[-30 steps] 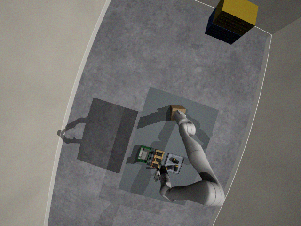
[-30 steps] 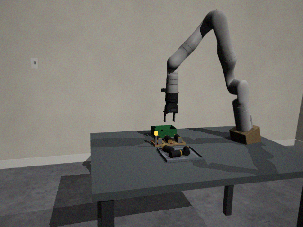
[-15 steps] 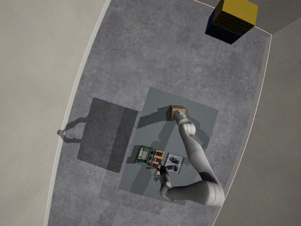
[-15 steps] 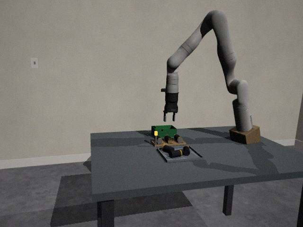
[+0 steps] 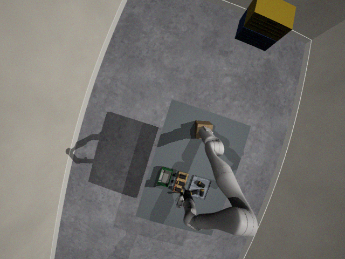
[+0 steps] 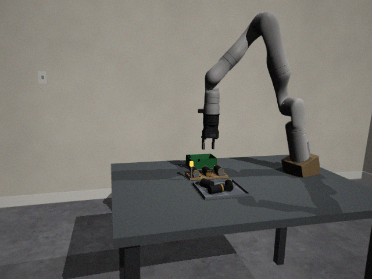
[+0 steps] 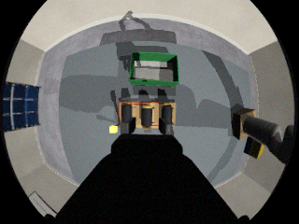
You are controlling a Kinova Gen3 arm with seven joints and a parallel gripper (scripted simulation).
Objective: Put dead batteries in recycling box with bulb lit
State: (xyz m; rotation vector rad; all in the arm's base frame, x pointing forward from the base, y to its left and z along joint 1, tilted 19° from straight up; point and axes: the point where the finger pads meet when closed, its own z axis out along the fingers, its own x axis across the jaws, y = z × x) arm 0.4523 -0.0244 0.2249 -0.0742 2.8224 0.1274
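Now: hand 10 mm past the grey tray, 180 mm to the right of it and 150 mm above it. Also, from my hand: green recycling box (10 mm behind, 160 mm to the right, 140 mm below).
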